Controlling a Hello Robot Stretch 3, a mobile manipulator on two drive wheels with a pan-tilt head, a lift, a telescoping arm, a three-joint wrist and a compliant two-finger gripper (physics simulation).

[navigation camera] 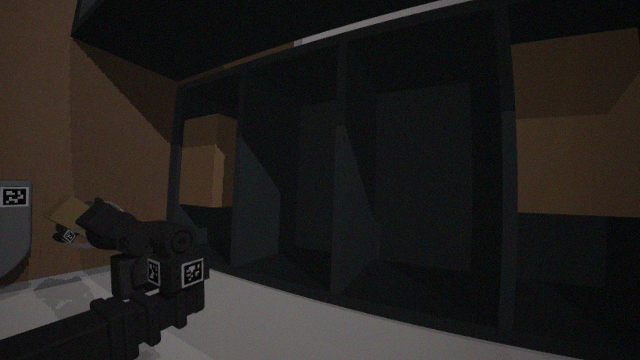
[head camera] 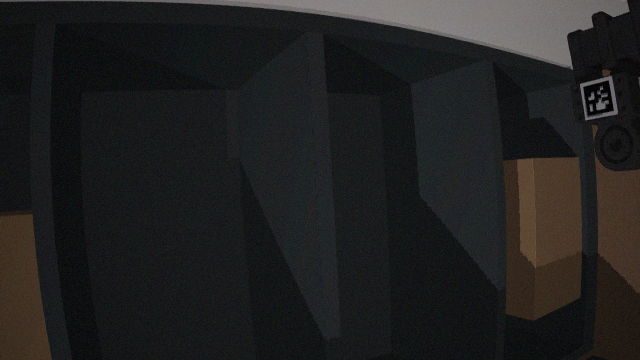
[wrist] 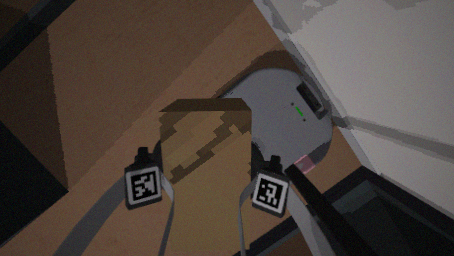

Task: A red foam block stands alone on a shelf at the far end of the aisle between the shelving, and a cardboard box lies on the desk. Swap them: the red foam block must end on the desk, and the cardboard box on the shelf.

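Places are measured from the robot's base along level axes (x ahead, y down, z left), in millimetres.
Where they show: gripper, fingertip midpoint: [navigation camera: 77,217] [wrist: 210,157].
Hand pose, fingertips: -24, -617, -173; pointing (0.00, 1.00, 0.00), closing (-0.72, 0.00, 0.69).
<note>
After its pixels a point has its place, as x, y, z.
The cardboard box [navigation camera: 70,212] @(-6, -664, -150) [wrist: 207,200] @(-17, -665, -165) is between the fingers of my gripper [wrist: 210,157] @(-24, -617, -173), which is shut on it. In the wrist view its far end sticks out past the fingertips, and blocky shadows cross its face. In the navigation view the box and gripper are at the left, beside the dark shelving and apart from it. In the head view part of my wrist shows at the upper right edge; the fingers and the held box do not show there. The red foam block does not show in these views.
Dark shelving [head camera: 320,200] @(1, -983, -695) [navigation camera: 507,200] @(24, -1426, -695) with upright dividers fills much of the head and navigation views. A tan box shape [head camera: 557,215] @(103, -229, -718) [navigation camera: 200,175] @(86, -248, -718) shows in its end compartment. A pale surface [navigation camera: 320,320] @(-342, -966, -601) [wrist: 400,75] @(-321, -405, -18) runs alongside. My grey base [wrist: 280,115] @(-142, -160, -26) is beyond the held box.
</note>
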